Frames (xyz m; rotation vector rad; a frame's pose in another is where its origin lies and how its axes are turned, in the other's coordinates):
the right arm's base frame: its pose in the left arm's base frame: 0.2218 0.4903 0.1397 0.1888 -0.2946 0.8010
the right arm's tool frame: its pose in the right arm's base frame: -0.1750 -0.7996 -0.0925 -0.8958 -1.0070 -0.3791
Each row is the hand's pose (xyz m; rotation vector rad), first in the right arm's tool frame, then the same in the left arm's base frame.
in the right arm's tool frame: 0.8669 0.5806 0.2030 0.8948 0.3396 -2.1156
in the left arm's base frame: 0.6302 0.6015 0.7005 1.9218 -0.5921 -0.9215
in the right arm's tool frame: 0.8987 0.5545 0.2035 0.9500 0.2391 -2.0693
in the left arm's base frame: 0.6306 0.5820 0.7367 1.9568 -0.6865 -0.8522
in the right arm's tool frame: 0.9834 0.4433 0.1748 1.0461 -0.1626 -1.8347
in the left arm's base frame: 0.6582 0.4865 0.8391 1.9813 -1.1138 -0.6072
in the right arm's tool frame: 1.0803 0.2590 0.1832 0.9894 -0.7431 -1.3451
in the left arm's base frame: 0.6443 0.3253 0.9705 1.7502 -1.8317 -0.2224
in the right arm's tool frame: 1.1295 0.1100 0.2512 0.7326 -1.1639 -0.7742
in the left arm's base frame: 0.5696 0.1953 1.0528 1.1832 -2.4460 0.1249
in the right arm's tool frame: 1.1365 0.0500 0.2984 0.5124 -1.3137 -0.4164
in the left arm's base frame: 0.5187 0.1425 1.0749 0.7046 -2.6931 0.2990
